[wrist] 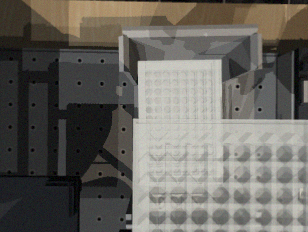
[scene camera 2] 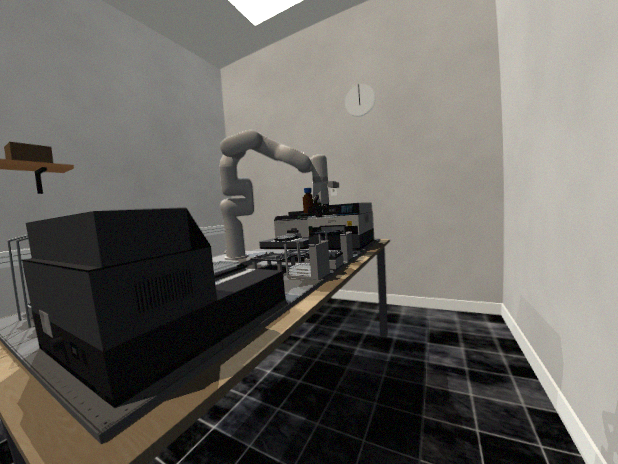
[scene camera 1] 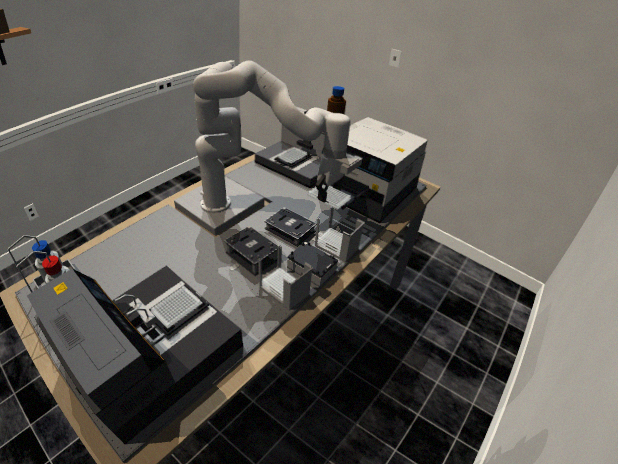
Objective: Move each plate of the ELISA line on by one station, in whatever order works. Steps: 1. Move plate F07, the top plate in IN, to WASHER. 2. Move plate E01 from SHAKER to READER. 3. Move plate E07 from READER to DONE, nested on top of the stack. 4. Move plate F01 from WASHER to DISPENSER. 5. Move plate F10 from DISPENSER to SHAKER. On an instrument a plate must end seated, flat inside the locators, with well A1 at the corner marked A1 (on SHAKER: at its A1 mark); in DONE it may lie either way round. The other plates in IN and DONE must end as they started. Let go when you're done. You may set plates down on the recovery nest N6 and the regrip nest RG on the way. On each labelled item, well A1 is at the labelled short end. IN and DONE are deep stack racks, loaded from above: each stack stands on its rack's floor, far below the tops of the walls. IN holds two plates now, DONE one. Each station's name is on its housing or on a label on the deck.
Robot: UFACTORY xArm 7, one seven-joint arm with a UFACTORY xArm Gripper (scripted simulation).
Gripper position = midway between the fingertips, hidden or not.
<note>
I see my gripper (scene camera 1: 329,195) and an RG nest (scene camera 1: 239,246).
</note>
